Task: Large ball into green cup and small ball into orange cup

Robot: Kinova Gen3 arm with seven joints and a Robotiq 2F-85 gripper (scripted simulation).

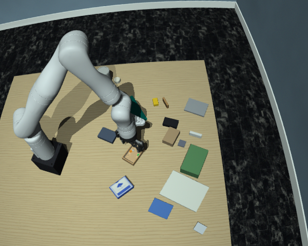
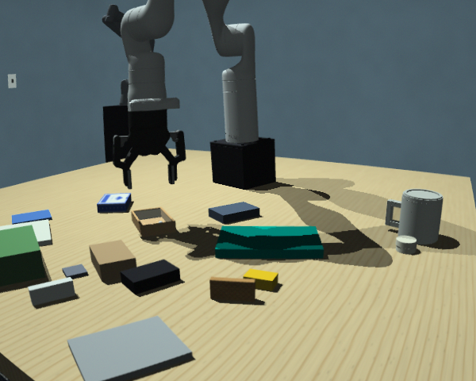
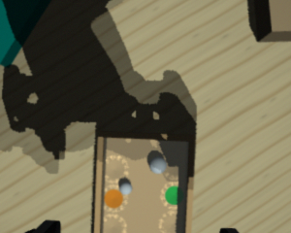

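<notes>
The covered wooden puzzle lies 80 mm below my hand. From my hand the other things lie so: tan block: 190 mm ahead, 70 mm to the left, 80 mm below; teal slab: 250 mm to the left, 80 mm below; dark blue block: 130 mm behind, 120 mm to the left, 80 mm below.
</notes>
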